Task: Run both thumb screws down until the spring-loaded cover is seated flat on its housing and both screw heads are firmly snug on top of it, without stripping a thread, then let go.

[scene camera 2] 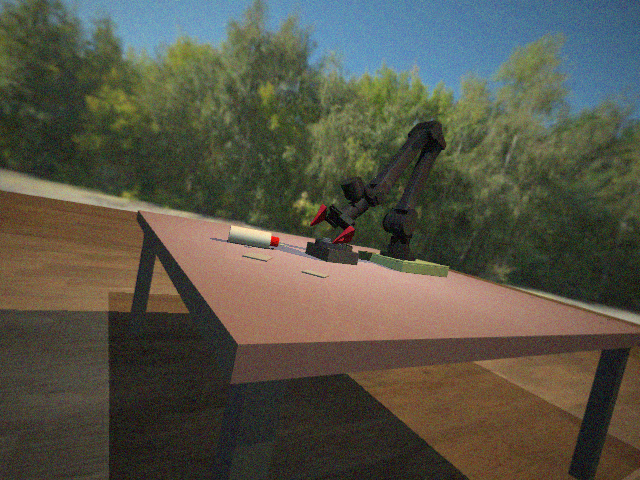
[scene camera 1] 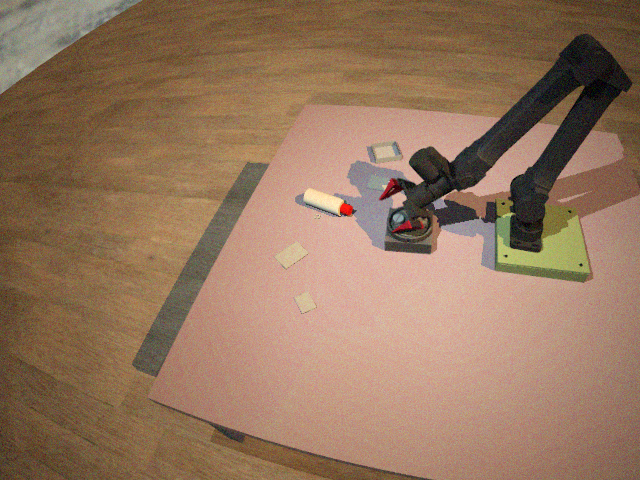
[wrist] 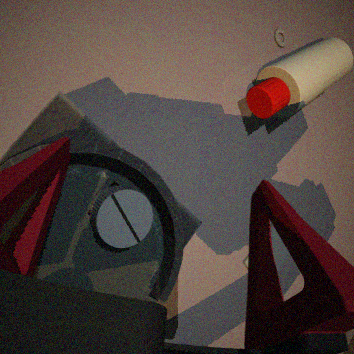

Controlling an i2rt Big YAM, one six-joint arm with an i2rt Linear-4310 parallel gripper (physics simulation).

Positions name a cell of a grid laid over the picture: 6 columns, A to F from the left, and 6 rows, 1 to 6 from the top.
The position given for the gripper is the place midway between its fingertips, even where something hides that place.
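Note:
On the table rests a white tube with red cap (scene camera 1: D3). Scene camera 2 shows the white tube with red cap (scene camera 2: C3) as well, and so does the wrist view, with the white tube with red cap (wrist: E2) in it. The scene also has a dark square housing (wrist: B5). Finally there is the gripper (scene camera 1: D3), and that same gripper (scene camera 2: D3) appears in scene camera 2, while the wrist view shows the gripper (wrist: C3) too.

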